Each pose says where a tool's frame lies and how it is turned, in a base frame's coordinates. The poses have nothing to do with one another.
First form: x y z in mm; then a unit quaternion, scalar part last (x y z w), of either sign.
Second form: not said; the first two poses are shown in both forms.
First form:
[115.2, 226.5, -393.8, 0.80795, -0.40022, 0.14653, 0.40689]
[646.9, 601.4, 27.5, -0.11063, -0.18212, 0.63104, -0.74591]
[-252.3, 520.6, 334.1, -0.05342, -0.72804, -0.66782, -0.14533]
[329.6, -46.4, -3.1, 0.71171, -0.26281, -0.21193, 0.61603]
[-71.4, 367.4, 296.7, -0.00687, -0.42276, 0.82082, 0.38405]
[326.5, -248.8, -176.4, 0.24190, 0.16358, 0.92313, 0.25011]
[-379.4, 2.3, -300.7, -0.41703, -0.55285, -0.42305, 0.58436]
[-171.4, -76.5, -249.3, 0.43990, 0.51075, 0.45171, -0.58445]
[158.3, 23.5, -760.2, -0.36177, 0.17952, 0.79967, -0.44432]
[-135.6, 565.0, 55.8, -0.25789, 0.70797, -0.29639, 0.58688]
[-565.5, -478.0, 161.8, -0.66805, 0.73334, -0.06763, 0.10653]
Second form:
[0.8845, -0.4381, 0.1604, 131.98, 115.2, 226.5, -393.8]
[0.1661, 0.2734, -0.9474, 83.53, 646.9, 601.4, 27.5]
[0.0540, 0.7359, 0.6750, 163.29, -252.3, 520.6, 334.1]
[0.9035, -0.3336, -0.2690, 103.95, 329.6, -46.4, -3.1]
[-0.0074, -0.4579, 0.8890, 134.83, -71.4, 367.4, 296.7]
[0.2498, 0.1689, 0.9534, 151.03, 326.5, -248.8, -176.4]
[-0.5139, -0.6813, -0.5213, 108.48, -379.4, 2.3, -300.7]
[-0.5421, -0.6294, -0.5567, 108.47, -171.4, -76.5, -249.3]
[0.4038, -0.2004, -0.8926, 127.24, 158.3, 23.5, -760.2]
[-0.3185, 0.8744, -0.3661, 108.13, -135.6, 565.0, 55.8]
[-0.6719, 0.7375, -0.0680, 167.77, -565.5, -478.0, 161.8]

